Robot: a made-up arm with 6 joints. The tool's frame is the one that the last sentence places.
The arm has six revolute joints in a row. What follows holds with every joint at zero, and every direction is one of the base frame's.
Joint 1 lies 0.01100 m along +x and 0.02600 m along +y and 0.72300 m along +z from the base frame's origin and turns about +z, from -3.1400 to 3.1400 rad.
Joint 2 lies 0.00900 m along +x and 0.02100 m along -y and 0.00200 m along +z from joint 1 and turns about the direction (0, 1, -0.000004), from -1.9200 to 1.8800 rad.
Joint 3 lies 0.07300 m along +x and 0.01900 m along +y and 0.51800 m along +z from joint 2 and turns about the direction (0, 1, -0.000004), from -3.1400 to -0.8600 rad.
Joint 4 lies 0.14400 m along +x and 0.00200 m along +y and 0.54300 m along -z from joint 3 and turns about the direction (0, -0.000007, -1), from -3.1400 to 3.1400 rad.
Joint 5 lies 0.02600 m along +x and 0.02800 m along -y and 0.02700 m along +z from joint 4 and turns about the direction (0, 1, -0.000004), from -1.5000 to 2.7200 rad.
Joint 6 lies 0.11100 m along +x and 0.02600 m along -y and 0.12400 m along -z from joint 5 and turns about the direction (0, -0.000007, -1), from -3.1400 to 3.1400 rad.
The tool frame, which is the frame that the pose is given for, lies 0.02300 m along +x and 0.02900 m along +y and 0.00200 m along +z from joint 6; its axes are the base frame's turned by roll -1.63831, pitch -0.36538 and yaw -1.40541 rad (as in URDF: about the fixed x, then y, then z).
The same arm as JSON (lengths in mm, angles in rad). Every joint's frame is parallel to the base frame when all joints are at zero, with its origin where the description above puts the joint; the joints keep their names.
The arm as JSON. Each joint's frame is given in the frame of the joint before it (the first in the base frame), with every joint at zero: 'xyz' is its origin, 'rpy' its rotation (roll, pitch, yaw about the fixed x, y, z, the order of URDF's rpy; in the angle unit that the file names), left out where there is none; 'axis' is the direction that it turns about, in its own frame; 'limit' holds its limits. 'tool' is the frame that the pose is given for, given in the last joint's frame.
{"units": {"length": "mm", "angle": "rad"}, "joints": [
  {"name": "joint 1", "type": "revolute", "origin": {"xyz": [11.0, 26.0, 723.0]}, "axis": "+z", "limit": {"lower": -3.14, "upper": 3.14}},
  {"name": "joint 2", "type": "revolute", "origin": {"xyz": [9.0, -21.0, 2.0]}, "axis": "+y", "limit": {"lower": -1.92, "upper": 1.88}},
  {"name": "joint 3", "type": "revolute", "origin": {"xyz": [73.0, 19.0, 518.0]}, "axis": "+y", "limit": {"lower": -3.14, "upper": -0.86}},
  {"name": "joint 4", "type": "revolute", "origin": {"xyz": [144.0, 2.0, -543.0]}, "axis": "-z", "limit": {"lower": -3.14, "upper": 3.14}},
  {"name": "joint 5", "type": "revolute", "origin": {"xyz": [26.0, -28.0, 27.0]}, "axis": "+y", "limit": {"lower": -1.5, "upper": 2.72}},
  {"name": "joint 6", "type": "revolute", "origin": {"xyz": [111.0, -26.0, -124.0]}, "axis": "-z", "limit": {"lower": -3.14, "upper": 3.14}}
], "tool": {"origin": {"xyz": [23.0, 29.0, 2.0], "rpy": [-1.6383, -0.3654, -1.4054]}}}

